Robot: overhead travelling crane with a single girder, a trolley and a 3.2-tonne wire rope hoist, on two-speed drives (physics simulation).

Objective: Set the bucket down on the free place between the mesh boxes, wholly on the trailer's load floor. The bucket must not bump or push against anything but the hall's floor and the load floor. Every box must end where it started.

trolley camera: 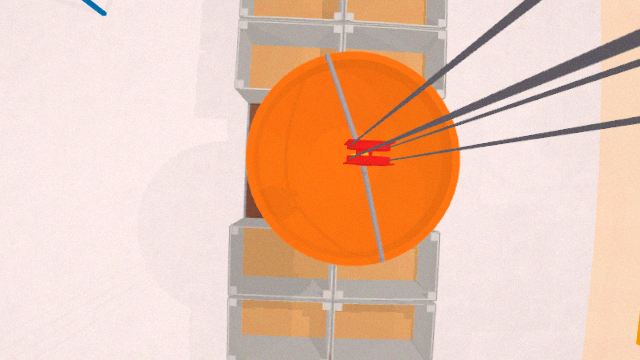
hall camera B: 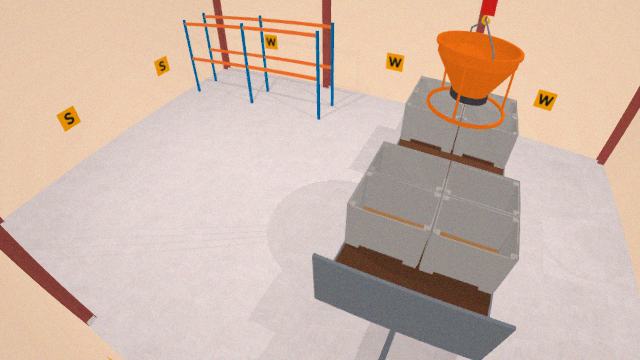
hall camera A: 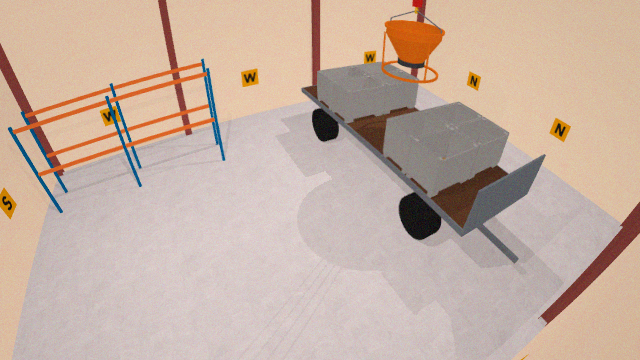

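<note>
The orange bucket [hall camera A: 412, 42] [hall camera B: 475, 70] [trolley camera: 310, 150] hangs upright in the air, its foot ring level with or above the box tops as seen. My gripper, the hook [hall camera A: 416, 10] [hall camera B: 485, 20] [trolley camera: 360, 154] under the red block, holds the bucket's grey bail. Grey mesh boxes stand in a near group [hall camera A: 425, 155] [hall camera B: 385, 225] [trolley camera: 280, 287] and a far group [hall camera A: 350, 95] [hall camera B: 427, 122] [trolley camera: 290, 32]. Between them shows the brown load floor [hall camera A: 370, 132] [hall camera B: 452, 156] [trolley camera: 254, 200]. In the trolley view the bucket hides most of this gap and overlaps both groups' edges.
The trailer's grey headboard [hall camera A: 510, 192] [hall camera B: 410, 305] stands at the drawbar [hall camera A: 500, 244] end. A rack with blue posts [hall camera A: 124, 135] [hall camera B: 318, 75] and orange beams stands apart from the trailer. Dark red columns [hall camera A: 316, 45] [hall camera B: 326, 45] line the walls.
</note>
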